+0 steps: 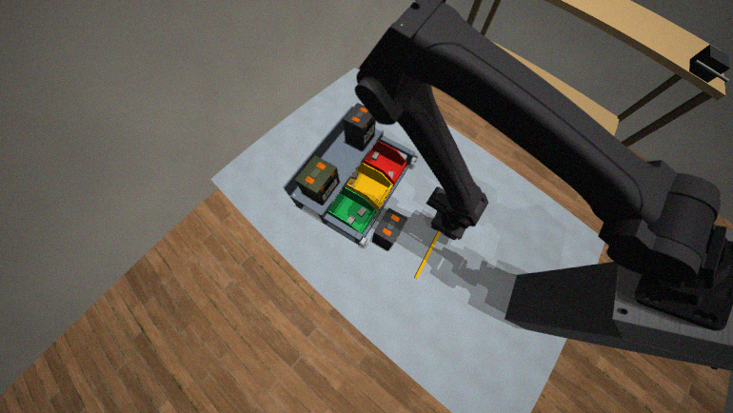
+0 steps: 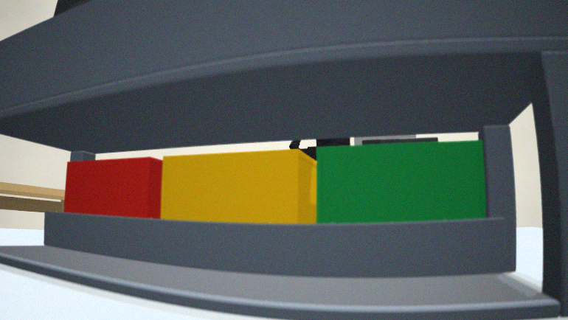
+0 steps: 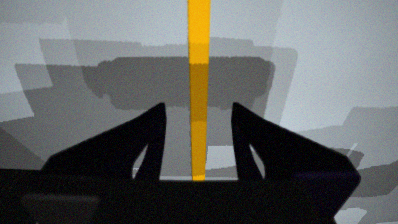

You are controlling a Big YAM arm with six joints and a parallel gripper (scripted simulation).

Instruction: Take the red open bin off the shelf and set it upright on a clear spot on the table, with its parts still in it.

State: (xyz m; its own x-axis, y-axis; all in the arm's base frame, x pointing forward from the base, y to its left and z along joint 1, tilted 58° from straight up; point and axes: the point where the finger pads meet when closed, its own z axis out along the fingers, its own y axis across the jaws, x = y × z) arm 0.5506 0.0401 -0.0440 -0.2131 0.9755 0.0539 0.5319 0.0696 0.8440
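Right now the thin yellow rod is 1 cm below my hand. The rest, counted from my hand: green bin (25 cm ahead, 22 cm to the left, 3 cm above); then yellow bin (29 cm ahead, 11 cm to the left, 3 cm above); then red open bin (33 cm ahead, 1 cm to the left, 3 cm above).
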